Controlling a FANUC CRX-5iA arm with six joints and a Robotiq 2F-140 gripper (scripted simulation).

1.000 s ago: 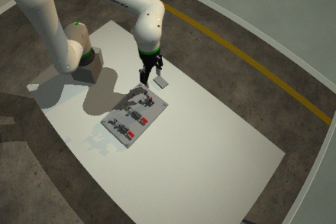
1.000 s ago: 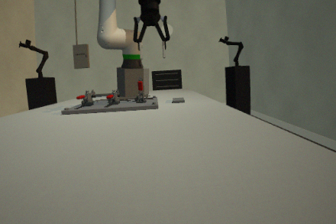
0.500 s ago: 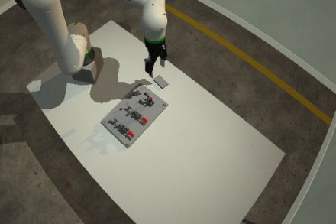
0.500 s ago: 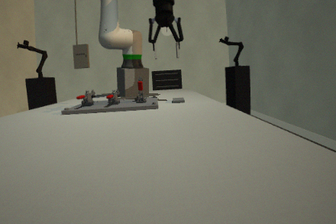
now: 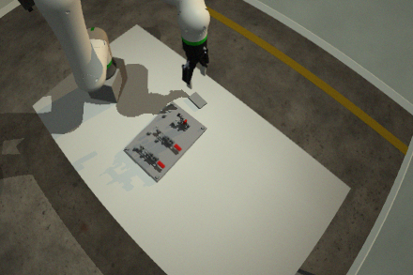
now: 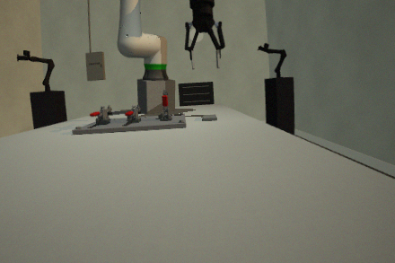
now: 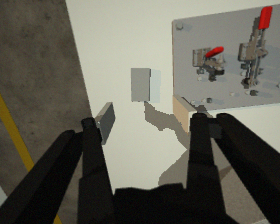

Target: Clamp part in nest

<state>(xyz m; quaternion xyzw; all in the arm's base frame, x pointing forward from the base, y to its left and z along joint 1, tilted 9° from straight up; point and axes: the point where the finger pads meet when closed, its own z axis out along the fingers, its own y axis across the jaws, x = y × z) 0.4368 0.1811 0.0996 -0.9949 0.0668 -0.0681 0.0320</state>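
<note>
My gripper is now 21 cm above the grey part. From my hand the other things lie so: grey fixture plate (1 cm behind, 26 cm to the right, 21 cm below).
</note>
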